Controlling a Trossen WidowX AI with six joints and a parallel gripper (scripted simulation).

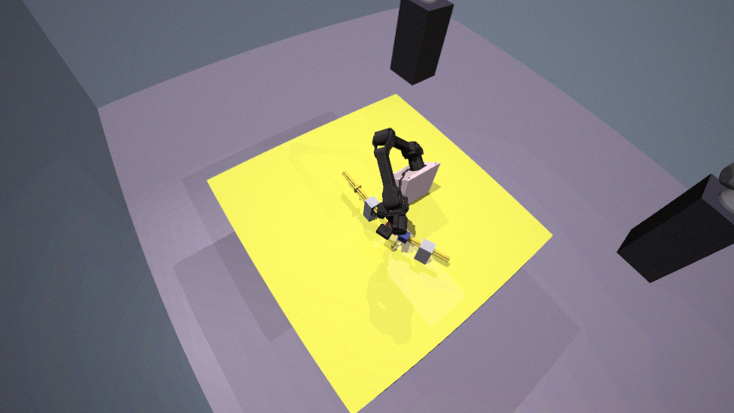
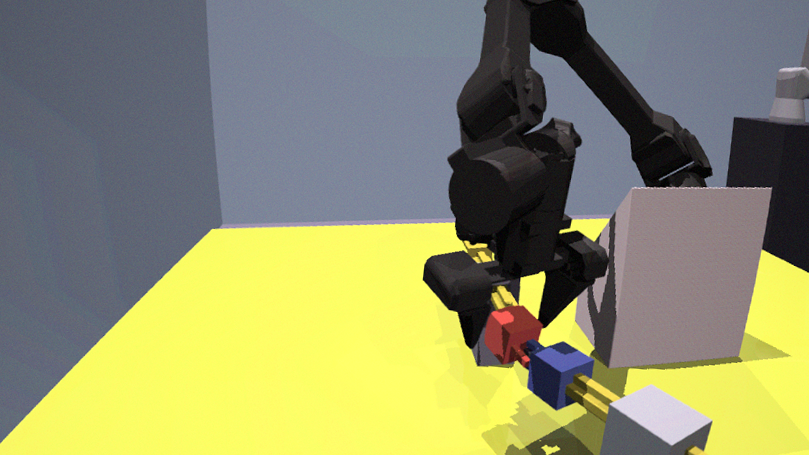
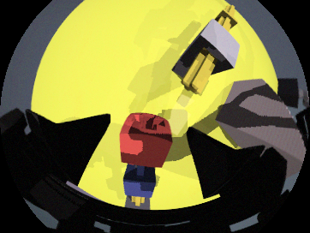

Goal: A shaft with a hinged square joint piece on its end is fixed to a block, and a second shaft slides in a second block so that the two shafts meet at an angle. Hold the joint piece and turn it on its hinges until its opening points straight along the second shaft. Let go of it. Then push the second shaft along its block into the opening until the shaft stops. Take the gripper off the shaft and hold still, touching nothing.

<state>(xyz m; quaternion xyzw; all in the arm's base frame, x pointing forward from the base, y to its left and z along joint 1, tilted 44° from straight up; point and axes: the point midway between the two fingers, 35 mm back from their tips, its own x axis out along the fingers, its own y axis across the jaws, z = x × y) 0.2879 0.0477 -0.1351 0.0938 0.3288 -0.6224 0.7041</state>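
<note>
Now: gripper tip 20 mm to the right of the red joint piece and 10 mm below it.
</note>
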